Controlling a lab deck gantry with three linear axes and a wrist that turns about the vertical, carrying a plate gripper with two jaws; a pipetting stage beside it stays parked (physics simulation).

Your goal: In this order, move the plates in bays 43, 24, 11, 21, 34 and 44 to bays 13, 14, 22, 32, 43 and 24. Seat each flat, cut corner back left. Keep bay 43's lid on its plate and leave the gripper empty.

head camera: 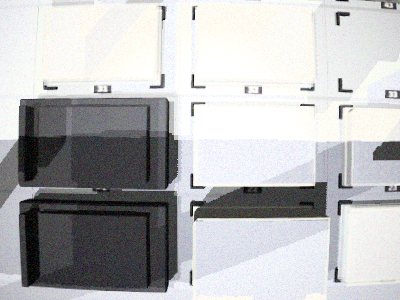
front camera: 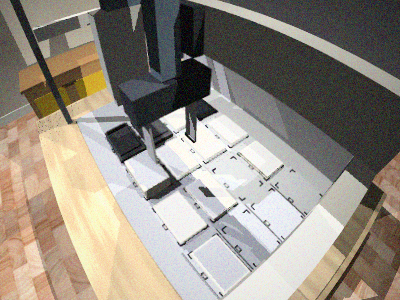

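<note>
White plates lie in bay 43, bay 13, bay 14, bay 22 and bay 32. Dark dished pieces sit in bay 11 and bay 21. Bays 24, 34 and 44 show corner marks and deck surface in the front view. My gripper is open, its jaws apart above the area around bay 22, with no plate seen between them. The jaws do not show in the head view.
A tall white block stands in bay 12. Other white plates lie in bay 23, bay 31 and bay 42. A dark piece is in bay 41.
</note>
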